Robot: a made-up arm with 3 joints. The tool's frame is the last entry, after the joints.
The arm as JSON. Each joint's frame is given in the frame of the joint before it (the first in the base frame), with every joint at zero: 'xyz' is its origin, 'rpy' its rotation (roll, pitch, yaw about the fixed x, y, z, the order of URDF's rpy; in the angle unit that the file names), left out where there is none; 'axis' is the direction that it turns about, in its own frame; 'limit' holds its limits. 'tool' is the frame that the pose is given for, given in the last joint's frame.
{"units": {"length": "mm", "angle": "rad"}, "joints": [
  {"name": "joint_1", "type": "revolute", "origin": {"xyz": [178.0, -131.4, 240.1], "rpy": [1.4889, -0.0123, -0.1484]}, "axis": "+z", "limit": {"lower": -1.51, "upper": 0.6}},
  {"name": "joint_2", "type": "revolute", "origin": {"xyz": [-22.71, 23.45, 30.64], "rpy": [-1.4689, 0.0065, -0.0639]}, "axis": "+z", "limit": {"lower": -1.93, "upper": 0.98}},
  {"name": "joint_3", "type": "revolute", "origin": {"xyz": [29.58, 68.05, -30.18], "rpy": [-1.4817, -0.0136, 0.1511]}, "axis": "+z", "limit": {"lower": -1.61, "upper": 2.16}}
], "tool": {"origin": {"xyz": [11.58, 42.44, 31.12], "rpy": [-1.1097, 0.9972, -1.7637]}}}
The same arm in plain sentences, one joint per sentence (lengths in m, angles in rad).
The arm has three revolute joints in a row. What follows holds with every joint at zero, and every direction is one of the base frame's.
The first joint lies 0.1780 m along +x and 0.1314 m along -y and 0.2401 m along +z from the base frame's origin and rotates about the direction (-0.148406, -0.985537, 0.081803), from -1.5100 to 0.6000 rad.
The second joint lies 0.0270 m along -x and 0.0249 m along -y and 0.0256 m along +z from the first joint and rotates about the direction (0.048402, -0.027601, 0.998446), from -1.9300 to 0.9800 rad.
The third joint lies 0.0378 m along +x and 0.0638 m along +y and 0.0303 m along -z from the second joint and rotates about the direction (0.0003, 0.993179, 0.116598), from -1.6100 to 2.1600 rad.
The tool frame, which is the frame that the pose is given for, lies 0.0101 m along +x and 0.0359 m along +y and 0.0389 m along -z from the third joint; its axes are the base frame's turned by roll -0.9354, pitch -0.4493 and yaw -1.6661 rad (as in URDF: about the fixed x, then y, then z).

